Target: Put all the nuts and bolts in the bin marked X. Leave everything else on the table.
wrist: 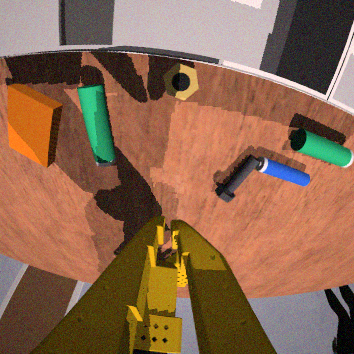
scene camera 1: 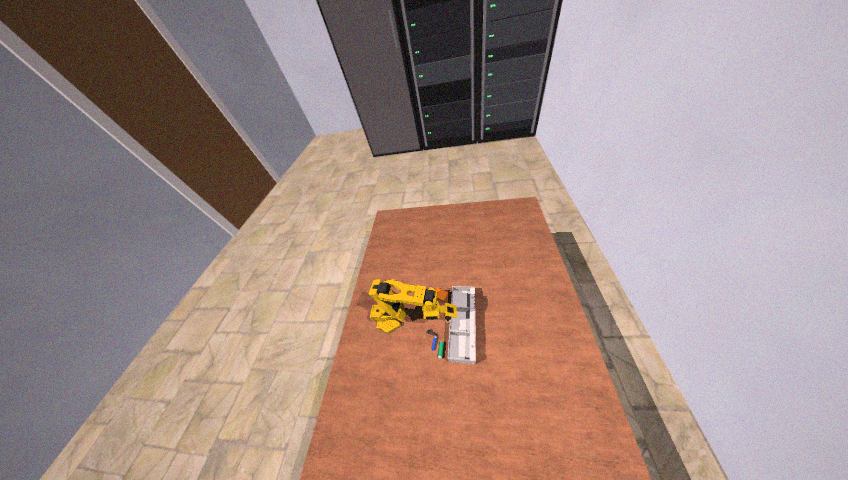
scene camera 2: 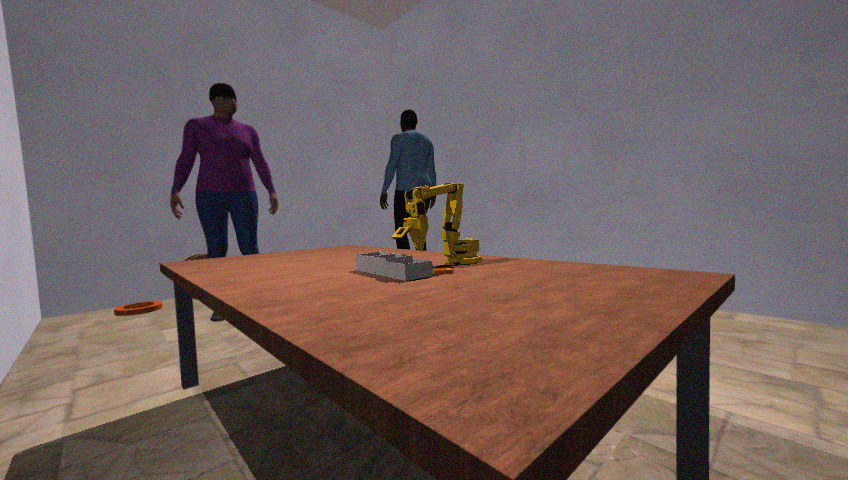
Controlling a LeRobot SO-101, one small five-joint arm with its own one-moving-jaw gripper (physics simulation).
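Seen in the pictures: end effector, tool point: [wrist: 163, 226] [scene camera 1: 432, 315] [scene camera 2: 420, 249]; arm's base, origin of the base link: [wrist: 157, 257] [scene camera 1: 395, 317] [scene camera 2: 459, 262].
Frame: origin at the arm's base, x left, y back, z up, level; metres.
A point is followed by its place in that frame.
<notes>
A brass hex nut [wrist: 192, 83] @(x -0.018, y -0.201, z 0.008 m) lies on the table close to the tray's near wall in the wrist view. A black bolt [wrist: 241, 175] @(x -0.058, y -0.149, z 0.009 m) [scene camera 1: 430, 331] @(x -0.052, y -0.139, z 0.011 m) lies right of centre there, its threaded end close to a blue cylinder. The pale grey tray [wrist: 200, 30] @(x -0.019, y -0.225, z 0.007 m) [scene camera 1: 472, 327] @(x -0.049, y -0.284, z 0.042 m) [scene camera 2: 389, 268] @(x 0.033, y -0.299, z 0.023 m) has several compartments; no X mark can be made out. My gripper [wrist: 169, 223] @(x -0.012, y -0.151, z 0.055 m) [scene camera 2: 420, 247] is shut and empty, with its tips together. It hangs above the table on the arm's side of the tray, with the nut and bolt beyond its tips in the wrist view.
The blue cylinder [wrist: 286, 172] @(x -0.088, y -0.156, z 0.010 m) [scene camera 1: 434, 343] @(x -0.091, y -0.155, z 0.009 m) and a green cylinder [wrist: 327, 148] @(x -0.106, y -0.180, z 0.014 m) [scene camera 1: 441, 349] @(x -0.111, y -0.179, z 0.013 m) lie at the right in the wrist view. Another green cylinder [wrist: 97, 125] @(x 0.032, y -0.176, z 0.013 m) and an orange block [wrist: 30, 125] @(x 0.086, y -0.174, z 0.010 m) [scene camera 1: 442, 294] @(x 0.088, y -0.180, z 0.010 m) [scene camera 2: 442, 270] @(x 0.105, y -0.183, z 0.009 m) lie at the left. Two people stand behind the table.
</notes>
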